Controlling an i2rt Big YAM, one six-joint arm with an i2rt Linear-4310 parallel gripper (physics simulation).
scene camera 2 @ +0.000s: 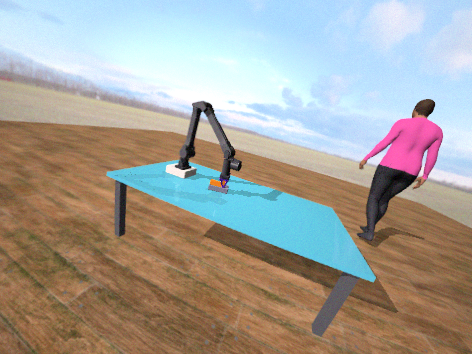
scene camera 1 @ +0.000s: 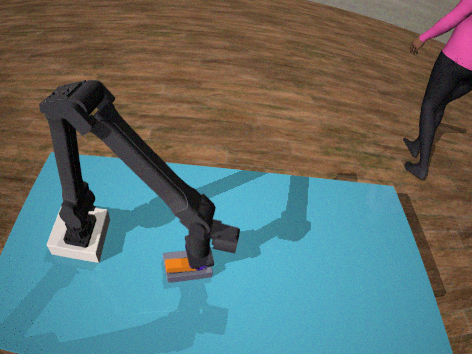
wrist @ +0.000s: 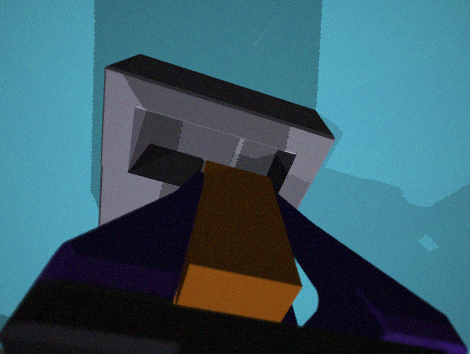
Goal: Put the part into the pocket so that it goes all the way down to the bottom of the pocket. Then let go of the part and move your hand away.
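Where they show: gripper, fingertip midpoint: (scene camera 2: 223, 186) (scene camera 1: 198, 265) (wrist: 232, 192); arm's base, link origin: (scene camera 2: 183, 167) (scene camera 1: 80, 230).
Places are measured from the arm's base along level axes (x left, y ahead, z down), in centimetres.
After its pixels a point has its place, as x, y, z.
My gripper (scene camera 1: 201, 268) @[-4.6, 39.3, 2.1] (scene camera 2: 224, 184) @[-4.6, 39.3, 2.1] (wrist: 232, 192) @[-4.6, 39.3, 2.1] has dark purple fingers and is shut on the orange part, a long block. The orange part (scene camera 1: 176, 265) @[-7.3, 32.9, -0.8] (scene camera 2: 215, 183) @[-7.7, 34.1, 0.5] (wrist: 242, 227) @[-4.4, 40.6, -1.4] sticks out from between the fingers, over the grey block. The grey block (scene camera 1: 190, 276) @[-8.5, 37.3, 3.0] (scene camera 2: 218, 190) @[-8.4, 37.8, 4.5] (wrist: 114, 145) @[0.7, 38.6, 2.1] lies on the table, with the pocket (wrist: 210, 134) @[-2.7, 39.9, 5.2] in its top. In the wrist view the pocket has a stepped outline with dark inner walls, and the part's upper end crosses it. The fingers and part hide the pocket's near side. How deep the part sits cannot be told.
The arm's white base (scene camera 1: 75, 252) @[-7.7, 0.1, 1.3] (scene camera 2: 181, 171) @[-7.4, 4.2, 0.8] stands on the blue table (scene camera 1: 350, 280) @[-5.6, 91.3, 5.7] (scene camera 2: 280, 225) @[-22.7, 84.5, 5.7], left of the grey block. Shadows of the arm fall across the table. A person in a pink top (scene camera 1: 460, 47) (scene camera 2: 407, 145) stands on the floor beyond the table.
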